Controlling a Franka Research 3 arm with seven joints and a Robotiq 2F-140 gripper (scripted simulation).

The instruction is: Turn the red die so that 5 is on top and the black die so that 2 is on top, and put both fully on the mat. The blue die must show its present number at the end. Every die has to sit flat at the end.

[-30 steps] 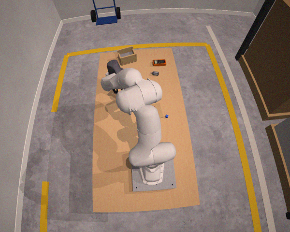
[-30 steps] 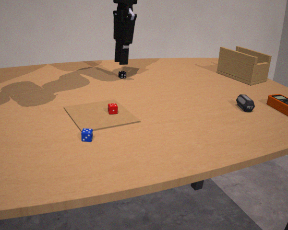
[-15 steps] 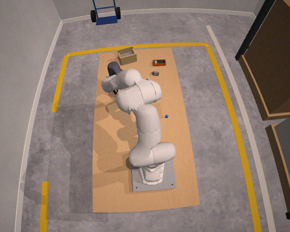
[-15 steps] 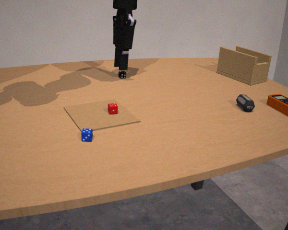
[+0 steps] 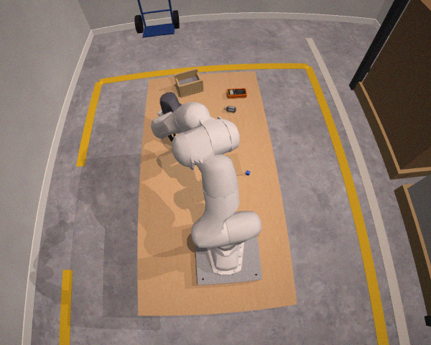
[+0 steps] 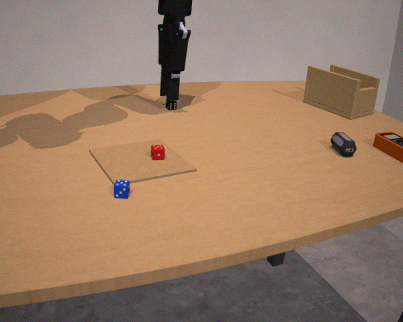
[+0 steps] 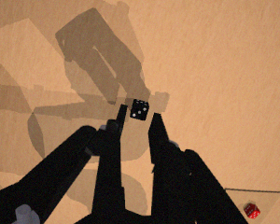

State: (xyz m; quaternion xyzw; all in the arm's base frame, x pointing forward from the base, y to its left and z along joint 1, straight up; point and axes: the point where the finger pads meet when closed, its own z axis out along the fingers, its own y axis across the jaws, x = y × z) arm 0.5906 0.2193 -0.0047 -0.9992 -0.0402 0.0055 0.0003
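The black die lies 5 cm below my hand and 1 cm ahead of it. From my hand the other things lie so: dark grey device: 31 cm to the right, 26 cm ahead, 4 cm below; red die: 27 cm to the right, 11 cm behind, 5 cm below; thin tan mat: 27 cm to the right, 14 cm behind, 6 cm below.
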